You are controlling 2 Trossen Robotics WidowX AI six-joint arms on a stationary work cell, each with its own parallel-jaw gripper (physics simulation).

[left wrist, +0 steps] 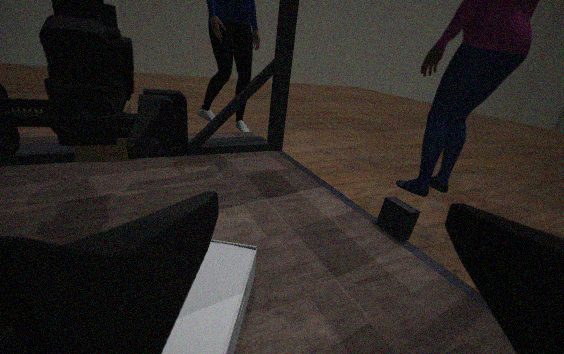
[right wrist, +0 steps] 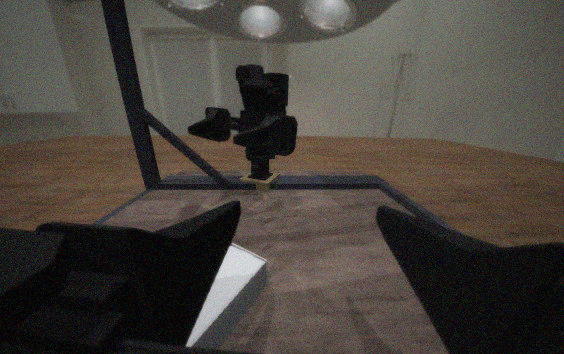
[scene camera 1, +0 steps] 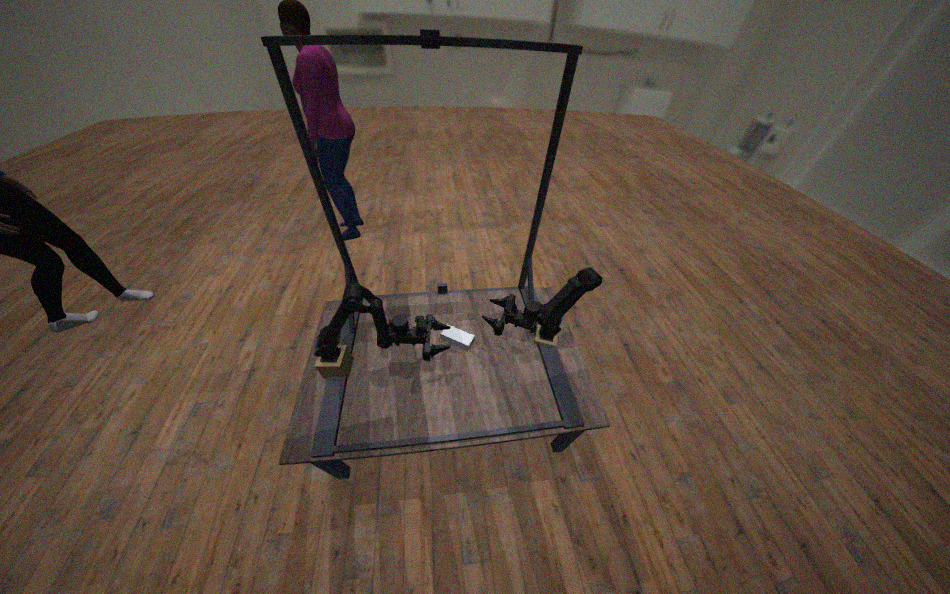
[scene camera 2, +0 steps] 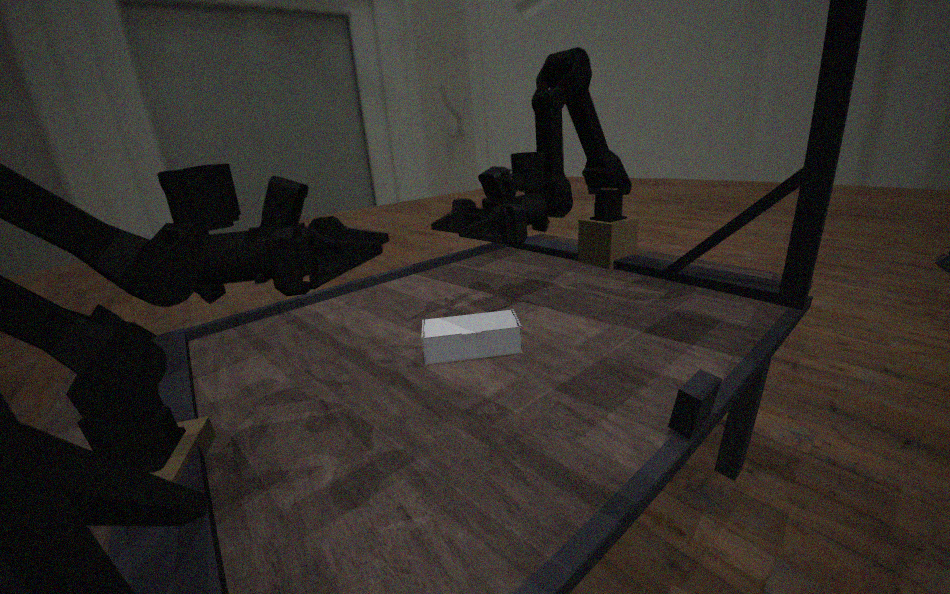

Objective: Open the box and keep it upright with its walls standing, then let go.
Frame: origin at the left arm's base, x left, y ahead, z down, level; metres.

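Seen in the pictures: left gripper, fingertip midpoint: (left wrist: pixel 330 208) (right wrist: pixel 209 134) (scene camera 1: pixel 485 307) (scene camera 2: pixel 385 242); right gripper, fingertip midpoint: (left wrist: pixel 55 155) (right wrist: pixel 308 210) (scene camera 1: pixel 450 337) (scene camera 2: pixel 444 230); left arm's base, link origin: (right wrist: pixel 260 176) (scene camera 1: pixel 546 334) (scene camera 2: pixel 143 454); right arm's base, link origin: (scene camera 1: pixel 330 355) (scene camera 2: pixel 608 218).
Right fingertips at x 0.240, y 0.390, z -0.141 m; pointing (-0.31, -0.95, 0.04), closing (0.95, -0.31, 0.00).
Note:
Offsets run from my right fingertips to a thing's top centre. Level surfaces: height alone.
A small white box {dz +0.124, dx -0.104, dy +0.005 m} (scene camera 1: pixel 458 336) (scene camera 2: pixel 471 343) (left wrist: pixel 215 295) (right wrist: pixel 231 282) sits upright and closed on the wooden table top {dz +0.169 m} (scene camera 1: pixel 448 409) (scene camera 2: pixel 392 448), its lid flat. My left gripper (scene camera 1: pixel 489 310) (scene camera 2: pixel 383 241) (left wrist: pixel 330 208) is open and empty, raised above the table and apart from the box, to the box's right in scene camera 1. My right gripper (scene camera 1: pixel 447 336) (scene camera 2: pixel 447 229) (right wrist: pixel 308 210) is open and empty, at the box's left in scene camera 1. In each wrist view, the left-hand finger hides part of the box.
A small dark block {dz +0.111, dx -0.368, dy +0.175 m} (scene camera 1: pixel 442 287) (scene camera 2: pixel 692 404) (left wrist: pixel 398 218) stands at the table's edge. A dark frame post (scene camera 1: pixel 549 164) (scene camera 2: pixel 826 147) (left wrist: pixel 283 75) (right wrist: pixel 131 95) rises near a corner. A person in a magenta top (scene camera 1: pixel 323 91) (left wrist: pixel 495 25) stands beyond the table.

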